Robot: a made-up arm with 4 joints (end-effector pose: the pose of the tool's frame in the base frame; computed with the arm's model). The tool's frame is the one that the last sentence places. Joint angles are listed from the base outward.
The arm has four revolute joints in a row. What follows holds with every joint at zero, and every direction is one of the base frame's.
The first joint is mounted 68 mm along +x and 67 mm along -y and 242 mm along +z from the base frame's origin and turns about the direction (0.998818, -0.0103, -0.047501), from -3.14 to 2.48 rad.
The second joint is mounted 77 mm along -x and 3 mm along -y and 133 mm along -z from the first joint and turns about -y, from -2.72 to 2.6 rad.
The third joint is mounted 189 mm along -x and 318 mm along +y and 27 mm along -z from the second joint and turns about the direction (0.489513, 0.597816, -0.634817), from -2.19 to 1.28 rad.
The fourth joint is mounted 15 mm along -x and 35 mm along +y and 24 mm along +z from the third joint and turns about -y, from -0.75 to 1.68 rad.
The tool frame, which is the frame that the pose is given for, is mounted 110 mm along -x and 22 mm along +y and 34 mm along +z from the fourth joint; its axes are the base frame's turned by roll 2.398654, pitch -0.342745 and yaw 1.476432 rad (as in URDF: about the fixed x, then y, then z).
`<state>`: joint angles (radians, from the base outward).
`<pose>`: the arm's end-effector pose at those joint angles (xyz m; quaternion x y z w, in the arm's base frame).
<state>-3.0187 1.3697 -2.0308 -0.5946</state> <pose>0.0403 -0.3393 0.6587 0.9509 -0.2134 0.2157 0.0610</pose>
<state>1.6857 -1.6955 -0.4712 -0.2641</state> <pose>0.0437 -0.2995 0.5661 -0.1536 -0.5843 -0.3130 0.7328</pose>
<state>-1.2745 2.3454 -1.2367 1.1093</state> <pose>0.2279 -0.1651 -0.0690 -0.9750 -0.0387 0.2122 0.0525</pose>
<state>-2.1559 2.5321 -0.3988 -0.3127</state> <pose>0.2478 -0.5417 0.1193 -0.6563 0.6342 0.3286 0.2431</pose>
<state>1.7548 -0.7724 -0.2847 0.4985</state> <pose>-0.2686 -0.1622 0.5886 -0.5161 -0.1384 -0.7221 0.4394</pose>
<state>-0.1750 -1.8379 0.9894 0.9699</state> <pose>0.0687 0.3674 0.2577 0.8252 0.3459 -0.4332 0.1084</pose>
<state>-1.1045 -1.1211 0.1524 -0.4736</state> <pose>-0.0660 0.2300 -0.0186 0.8180 0.2441 -0.5000 0.1461</pose>
